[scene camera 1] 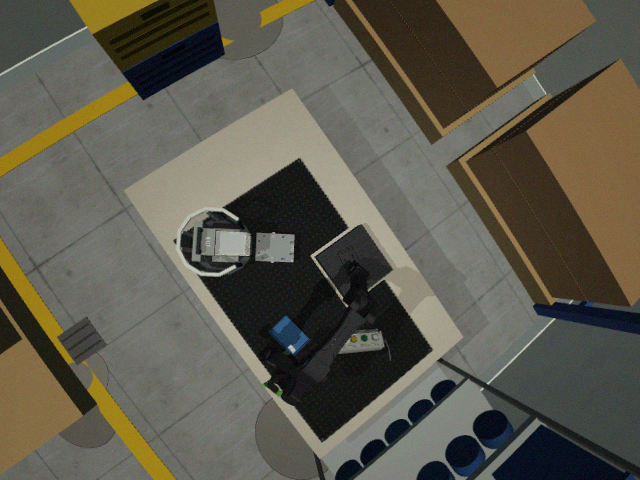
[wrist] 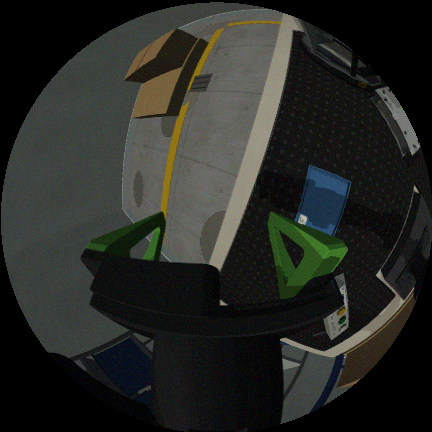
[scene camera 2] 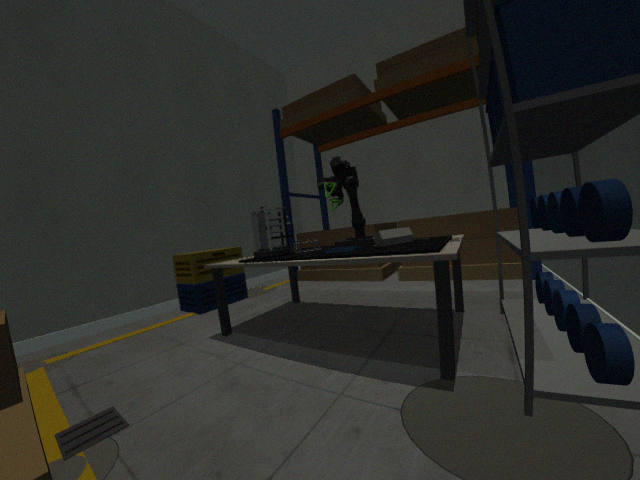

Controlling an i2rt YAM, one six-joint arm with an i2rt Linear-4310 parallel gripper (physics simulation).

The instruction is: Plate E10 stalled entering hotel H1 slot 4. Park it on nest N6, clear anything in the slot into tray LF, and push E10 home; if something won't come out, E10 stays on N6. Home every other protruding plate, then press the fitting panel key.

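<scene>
Through scene camera 1 I see a plate rack (scene camera 1: 195, 245), along with a blue pad (scene camera 1: 285, 331) and a button box (scene camera 1: 362, 340). The wrist view gives me the rack again (wrist: 333, 65). It shows me the pad (wrist: 323, 196) and the button box (wrist: 337, 321) too.
</scene>
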